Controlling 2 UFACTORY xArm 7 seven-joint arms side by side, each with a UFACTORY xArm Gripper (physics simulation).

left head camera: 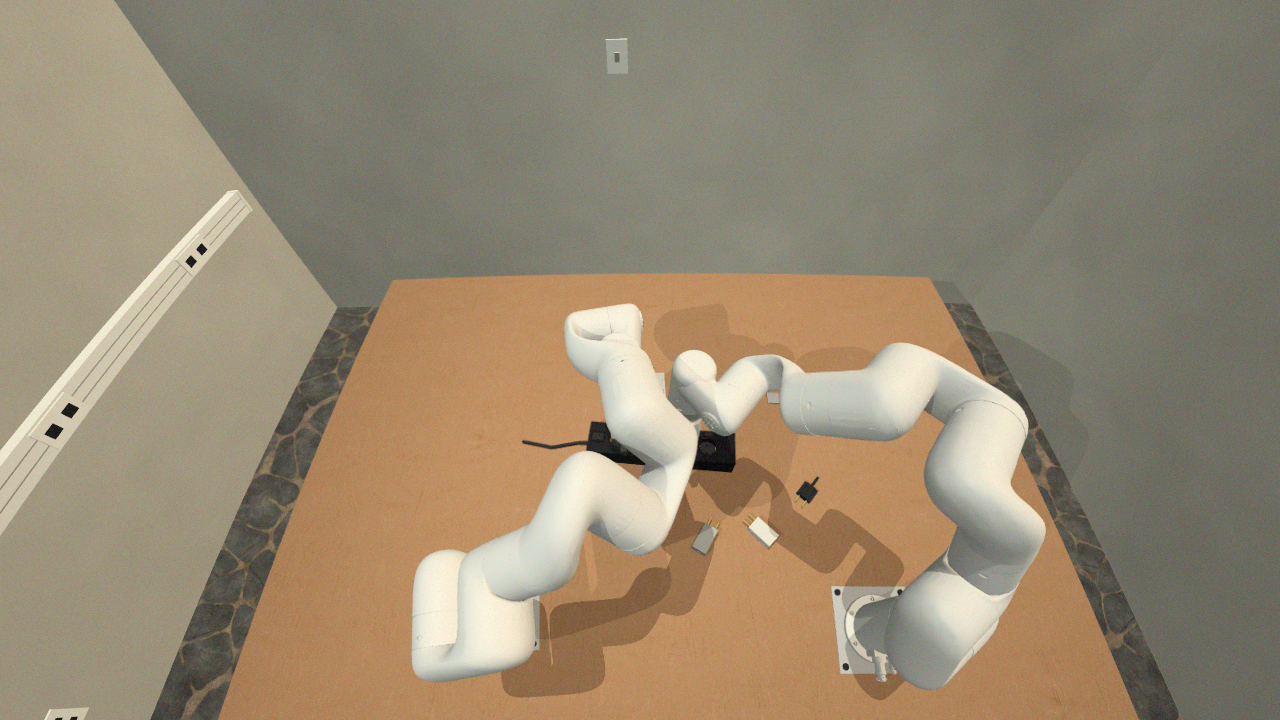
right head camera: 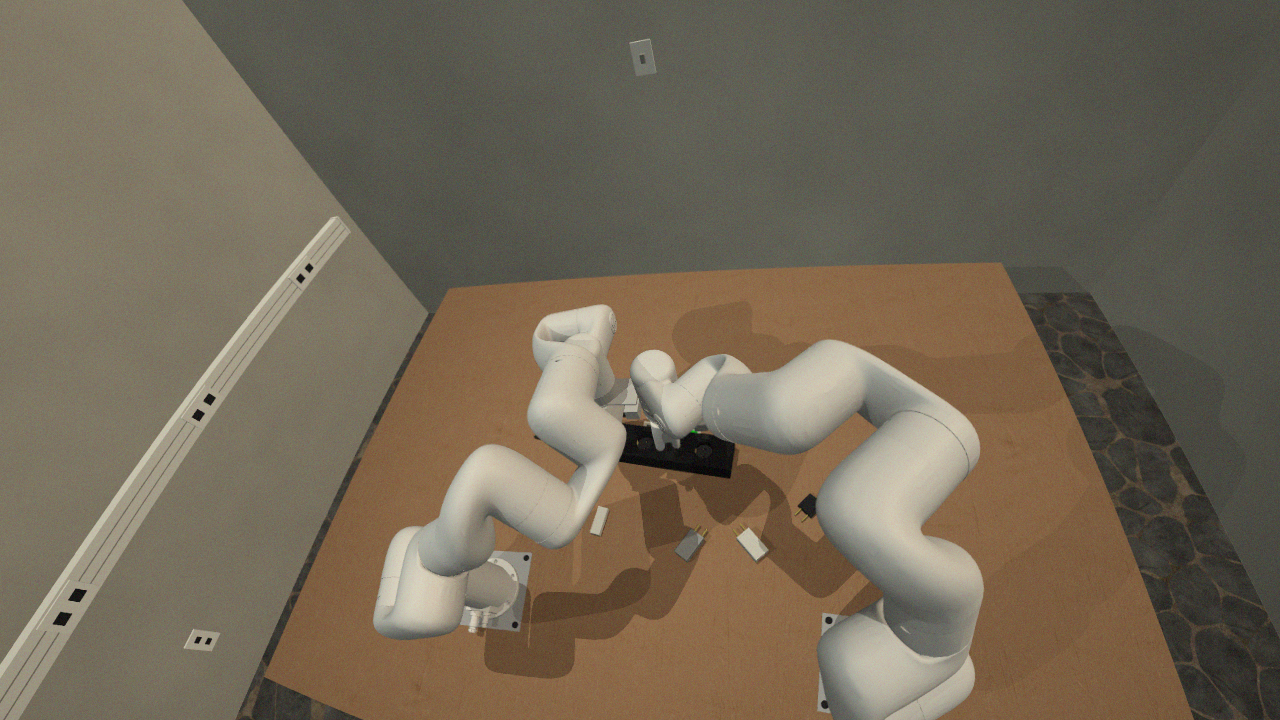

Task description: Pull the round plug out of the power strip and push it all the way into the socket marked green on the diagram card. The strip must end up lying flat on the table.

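Places are measured from the left arm's base along level axes (x ahead, y left, z up), in metres.
Pixels of known places: left arm's base, link origin: (right head camera: 492, 588); right arm's base, link origin: (left head camera: 874, 628).
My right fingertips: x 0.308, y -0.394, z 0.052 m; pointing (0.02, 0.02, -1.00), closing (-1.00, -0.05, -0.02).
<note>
For each thing: its top centre in the pictures, then the offset to it from my right fingertips. "spot": a spot on its surface instead.
- black power strip, surface spot: (right head camera: 684, 463) spot: 0.046 m back, 0.023 m right, 0.002 m down
- small green mark, surface spot: (right head camera: 694, 431) spot: 0.053 m ahead, 0.041 m right, 0.049 m down
- grey plug, top centre: (right head camera: 691, 540) (left head camera: 707, 534) 0.200 m back, 0.034 m right, 0.030 m down
- white plug, top centre: (right head camera: 749, 539) (left head camera: 760, 527) 0.201 m back, 0.147 m right, 0.030 m down
- black plug, top centre: (right head camera: 807, 507) (left head camera: 805, 494) 0.140 m back, 0.269 m right, 0.038 m down
- white block, top centre: (right head camera: 598, 520) 0.156 m back, 0.166 m left, 0.040 m down
- cord, surface spot: (left head camera: 553, 445) spot: 0.038 m ahead, 0.287 m left, 0.043 m down
The black power strip (left head camera: 716, 462) (right head camera: 684, 463) lies on the table, partly hidden by the arms. Its round sockets show at the right part. My right gripper (right head camera: 667, 442) points down at the strip's middle with two pale fingers a little apart; whether anything is between them cannot be made out. My left gripper (right head camera: 631, 410) is partly visible behind the strip's left part; the forearm and wrist hide its fingers. The round plug cannot be made out in either view. A small green mark (right head camera: 694, 431) shows behind the strip; the diagram card's face cannot be read.
A grey plug (left head camera: 705, 538) (right head camera: 691, 543), a white plug (left head camera: 762, 531) (right head camera: 751, 543) and a black plug (left head camera: 807, 491) (right head camera: 807, 505) lie in front of the strip. A white block (right head camera: 598, 520) lies beside the left arm. A cord (left head camera: 553, 445) runs left. The forearms stand close together.
</note>
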